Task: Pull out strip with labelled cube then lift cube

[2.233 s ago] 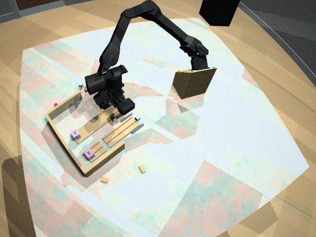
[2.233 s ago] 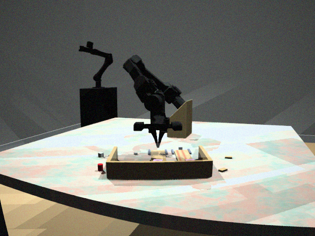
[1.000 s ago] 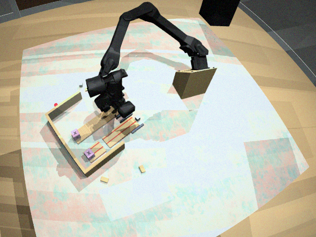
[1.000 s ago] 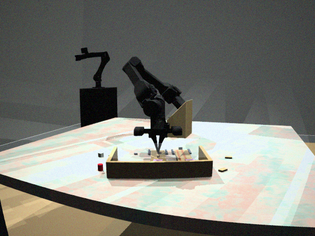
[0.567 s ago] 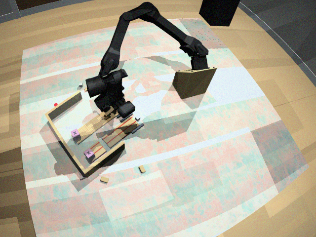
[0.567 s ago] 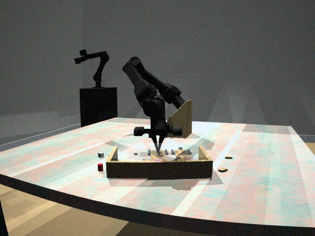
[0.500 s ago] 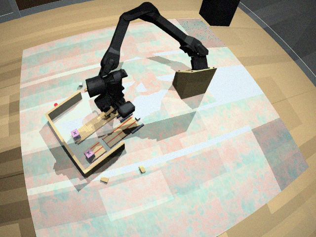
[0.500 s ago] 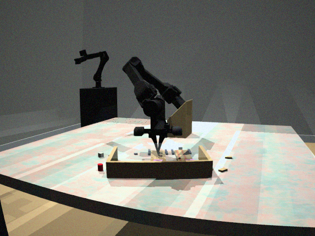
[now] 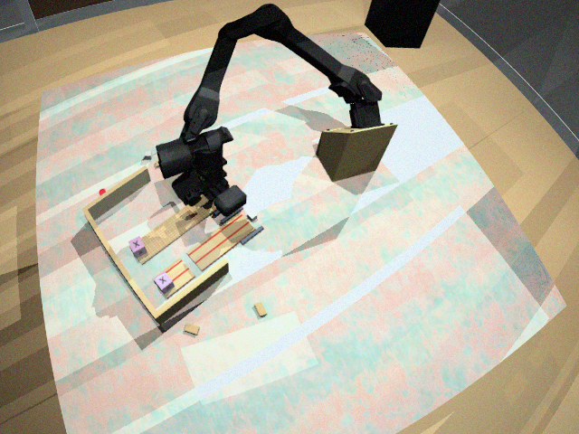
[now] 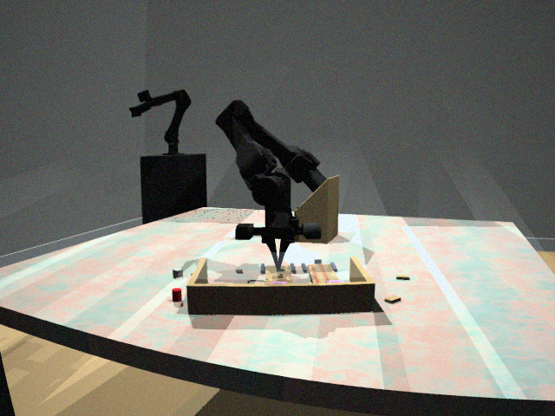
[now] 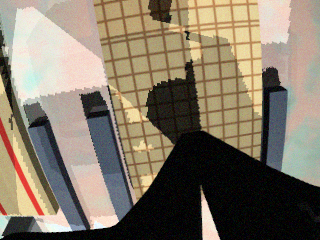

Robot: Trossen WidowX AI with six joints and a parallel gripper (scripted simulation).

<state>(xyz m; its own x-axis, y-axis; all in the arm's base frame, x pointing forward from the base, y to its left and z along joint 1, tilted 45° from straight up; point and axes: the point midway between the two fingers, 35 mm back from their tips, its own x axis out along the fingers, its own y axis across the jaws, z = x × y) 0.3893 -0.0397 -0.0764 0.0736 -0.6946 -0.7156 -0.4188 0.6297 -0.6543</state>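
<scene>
Right now my gripper tip is 9 cm short of the checkered strip and 4 cm to the right of it. The rest, counted from my gripper tip: long strip (11 cm to the left); then grey disc (4 cm ahead, 8 cm to the right).
</scene>
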